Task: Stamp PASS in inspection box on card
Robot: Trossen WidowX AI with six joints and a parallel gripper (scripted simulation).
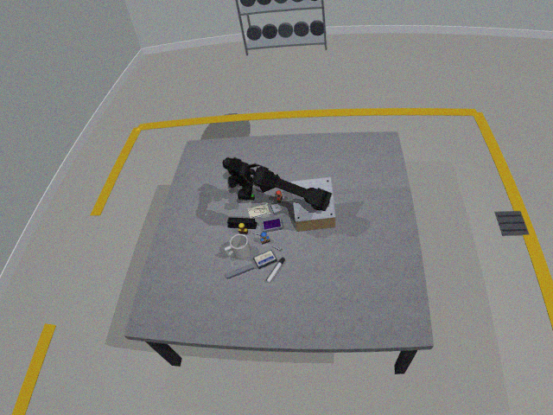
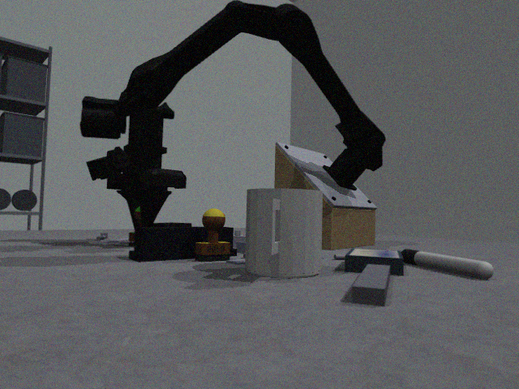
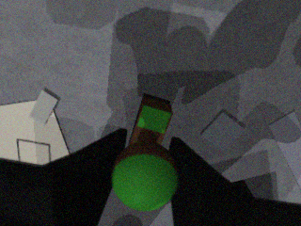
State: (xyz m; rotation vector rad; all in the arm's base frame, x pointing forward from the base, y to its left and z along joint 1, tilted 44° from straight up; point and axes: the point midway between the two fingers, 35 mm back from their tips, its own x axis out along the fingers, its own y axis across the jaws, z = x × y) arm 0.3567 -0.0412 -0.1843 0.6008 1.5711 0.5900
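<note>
The purple ink pad is 19 cm to the left of my gripper tip, 12 cm behind it and 2 cm below it. Round my gripper tip: green-knobbed stamp (right at my gripper tip); red-knobbed stamp (15 cm behind, 2 cm to the left, 1 cm below); cream card (9 cm to the left, 5 cm behind, 3 cm below).
</note>
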